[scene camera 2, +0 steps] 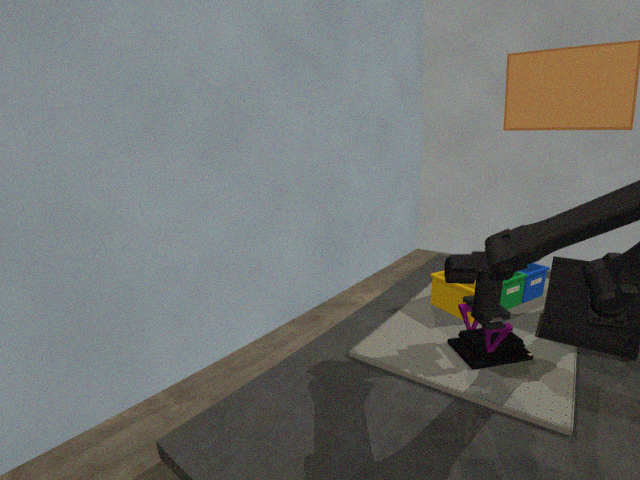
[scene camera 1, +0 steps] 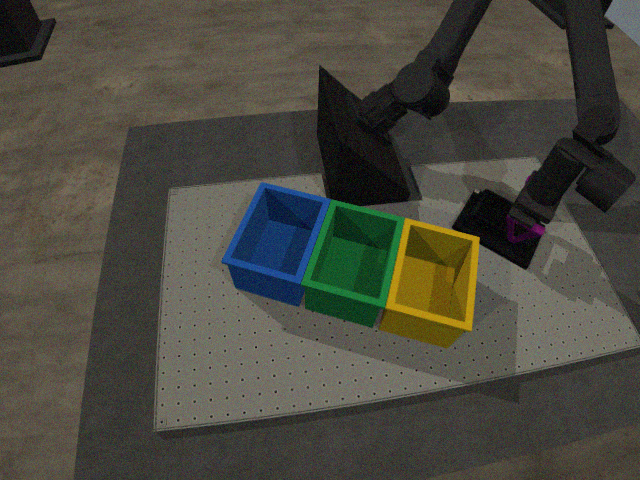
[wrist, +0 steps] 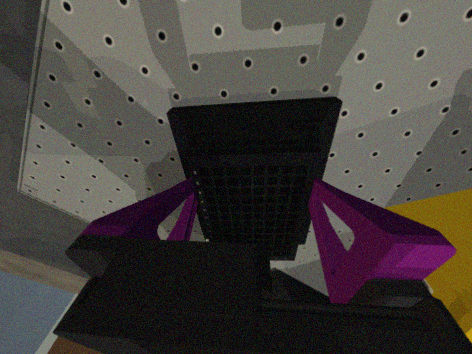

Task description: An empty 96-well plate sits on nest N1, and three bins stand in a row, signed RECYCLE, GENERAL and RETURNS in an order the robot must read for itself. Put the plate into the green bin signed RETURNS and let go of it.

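Places are measured from the arm's base along level axes (x ahead, y left, z up), in centimetres.
Where they show: gripper, between the fingertips: [scene camera 2: 479, 342] [scene camera 1: 518, 227] [wrist: 251, 182]; arm's base, origin of its link: [scene camera 2: 605, 305] [scene camera 1: 366, 122].
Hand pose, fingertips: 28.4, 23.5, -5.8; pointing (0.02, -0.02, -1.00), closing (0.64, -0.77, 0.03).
Note:
Things, the pixels of their top centre, and the offset from my fingertips, as dx, dy, dz. "spot": a spot on its surface instead. Level surfaces: height alone.
- black 96-well plate, centre of its top: [wrist: 252, 221] [scene camera 1: 506, 215] [scene camera 2: 491, 336] -2.3, -2.0, +1.3
- black nest, centre of its top: [wrist: 253, 199] [scene camera 1: 501, 223] [scene camera 2: 489, 344] -2.2, -2.0, -1.2
- green bin, centre of its top: [scene camera 1: 356, 248] [scene camera 2: 492, 270] +1.9, -34.8, +7.0
- blue bin, a spot on its surface: [scene camera 1: 273, 242] spot: -8.2, -46.9, -2.4
- perforated board, height of its surface: dz -2.9
My gripper [scene camera 1: 509, 222] [scene camera 2: 480, 339] [wrist: 251, 182], with magenta fingers, is shut on the black 96-well plate [scene camera 2: 511, 341] [wrist: 255, 210], gripping it by two opposite sides. The plate looks level and a little above the black nest [scene camera 1: 524, 257] [scene camera 2: 473, 361] [wrist: 255, 125]; the exact gap is hard to see in the dark. The green bin [scene camera 1: 351, 258] [scene camera 2: 512, 293] stands in the middle of the row, empty, to the left of the gripper in scene camera 1. It bears a white sign in scene camera 2, too small to read.
The yellow bin [scene camera 1: 431, 289] [scene camera 2: 449, 297] [wrist: 450, 225] stands between the nest and the green bin. The blue bin [scene camera 1: 273, 242] [scene camera 2: 535, 284] is at the row's far end. The bins and nest stand on a perforated board [scene camera 1: 232, 361] [scene camera 2: 403, 341]. A dark slanted block [scene camera 1: 356, 160] stands behind the bins.

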